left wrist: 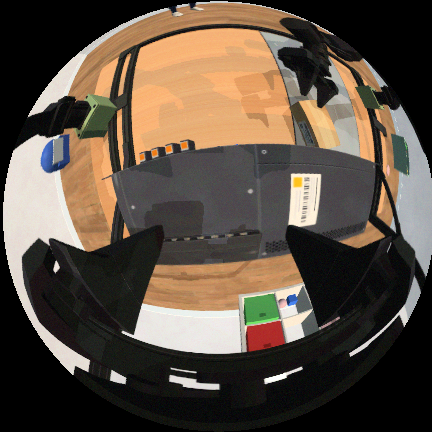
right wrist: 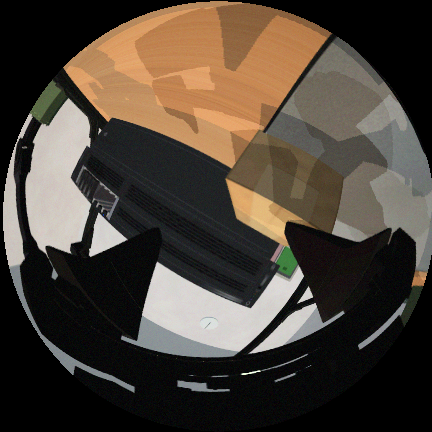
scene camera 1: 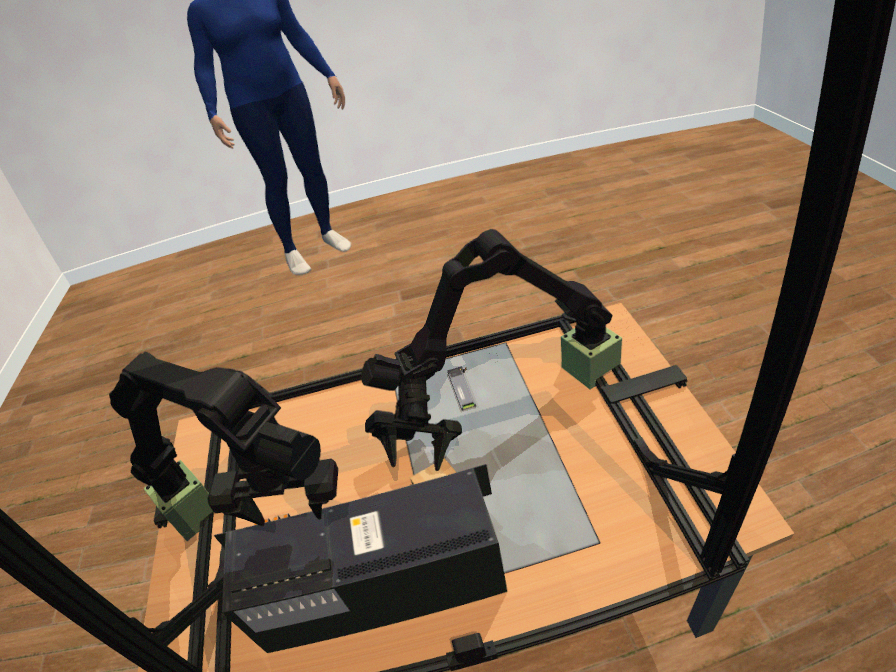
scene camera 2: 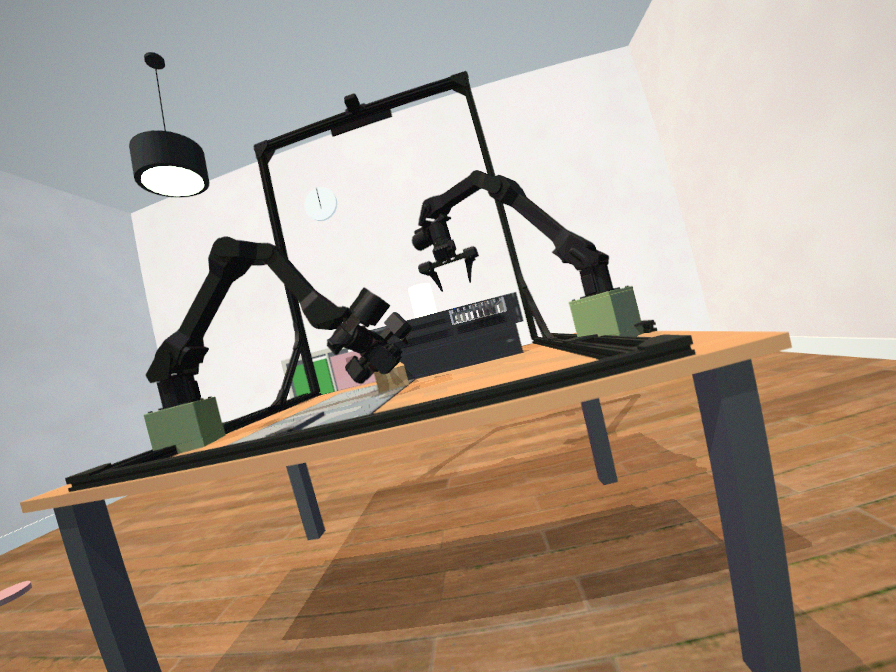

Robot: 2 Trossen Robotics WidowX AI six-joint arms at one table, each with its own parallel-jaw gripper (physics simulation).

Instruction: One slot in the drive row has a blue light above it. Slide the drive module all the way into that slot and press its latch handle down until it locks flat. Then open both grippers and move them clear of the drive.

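Pixels of known places: left gripper, fingertip midpoint: [left wrist: 226, 231] [right wrist: 104, 237] [scene camera 1: 291, 520] [scene camera 2: 456, 287]; right gripper, fingertip midpoint: [left wrist: 312, 101] [right wrist: 224, 231] [scene camera 1: 416, 468]; left arm's base, link origin: [left wrist: 81, 114] [scene camera 1: 171, 485] [scene camera 2: 600, 293]; right arm's base, link origin: [scene camera 1: 591, 336] [scene camera 2: 181, 404].
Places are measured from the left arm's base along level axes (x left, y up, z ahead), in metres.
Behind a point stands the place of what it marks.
Note:
The drive module [scene camera 1: 461, 388] {x -0.254, y -0.095, z 0.618 m} is a slim silver bar with a yellow-green end, lying on the grey mat [scene camera 1: 535, 499] {x -0.568, y -0.105, z 0.470 m} behind the right gripper in scene camera 1. The black drive chassis [scene camera 1: 419, 520] {x -0.515, y 0.069, z 0.245 m} [scene camera 2: 463, 347] {x -0.360, y -0.050, z 0.153 m} [left wrist: 200, 200] [right wrist: 170, 165] {x -0.400, y -0.064, z 0.210 m} stands at the mat's edge. Its slot row [scene camera 2: 477, 311] shows in scene camera 2; I cannot make out a blue light there. My left gripper [scene camera 1: 289, 517] {x -0.394, y 0.134, z 0.102 m} [scene camera 2: 455, 285] {x -0.394, y 0.134, z 0.102 m} [left wrist: 226, 231] {x -0.394, y 0.134, z 0.102 m} is open and empty above the chassis. My right gripper [scene camera 1: 416, 466] {x -0.376, y -0.023, z 0.356 m} [scene camera 2: 383, 354] {x -0.376, y -0.023, z 0.356 m} [right wrist: 224, 231] {x -0.376, y -0.023, z 0.356 m} is open and empty, near a cardboard box.
The cardboard box [scene camera 1: 432, 473] {x -0.392, y -0.051, z 0.379 m} [scene camera 2: 392, 379] {x -0.373, y -0.080, z 0.381 m} [left wrist: 317, 125] {x -0.428, y -0.049, z 0.346 m} [right wrist: 285, 175] {x -0.372, y -0.074, z 0.377 m} stands beside the chassis, partly over the mat. Several small dark blocks with orange faces [left wrist: 170, 149] {x -0.312, y 0.063, z 0.097 m} show along the chassis edge. Black frame posts [scene camera 1: 810, 289] {x -0.916, y 0.496, z 0.498 m} rise from the table.

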